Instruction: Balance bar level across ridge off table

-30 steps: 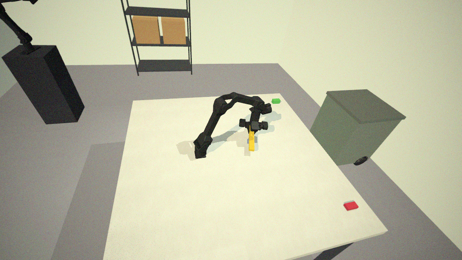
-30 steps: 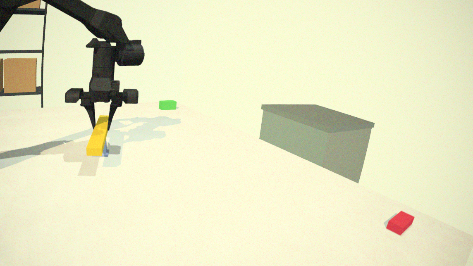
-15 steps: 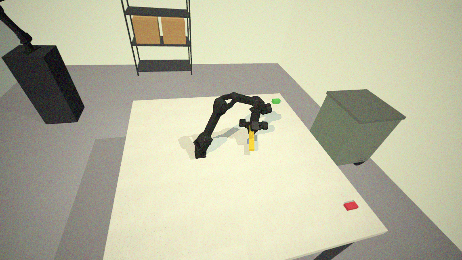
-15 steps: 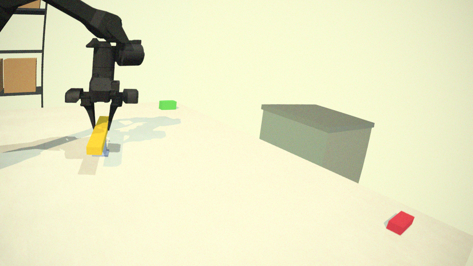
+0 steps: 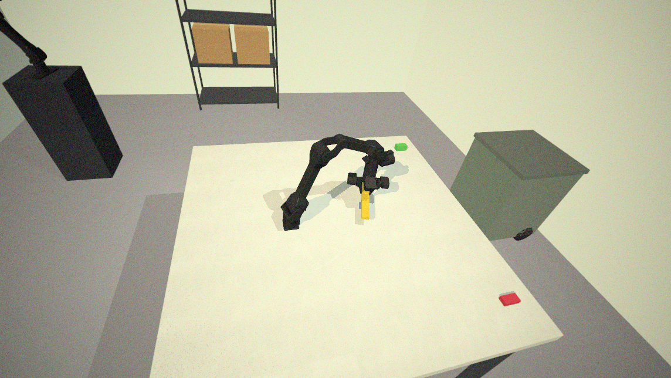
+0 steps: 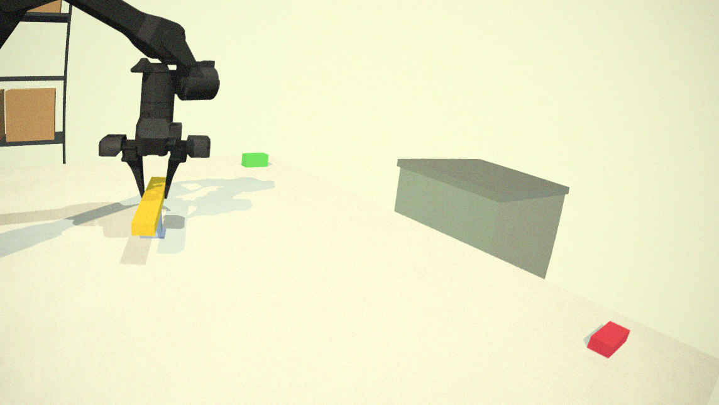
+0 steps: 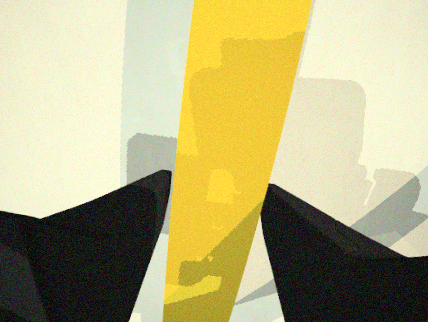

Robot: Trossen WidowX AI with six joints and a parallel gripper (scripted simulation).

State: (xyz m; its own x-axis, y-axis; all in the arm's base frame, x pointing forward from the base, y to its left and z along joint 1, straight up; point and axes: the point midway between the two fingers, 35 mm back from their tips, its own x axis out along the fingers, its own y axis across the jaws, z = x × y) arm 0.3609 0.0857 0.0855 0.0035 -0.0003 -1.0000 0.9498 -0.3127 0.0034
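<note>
The yellow bar is 10 mm behind my gripper tip and 30 mm to the right of it. Round my gripper tip: green block 380 mm ahead, 410 mm to the left, 30 mm below; red block 380 mm ahead, 590 mm to the right, 40 mm below.
</note>
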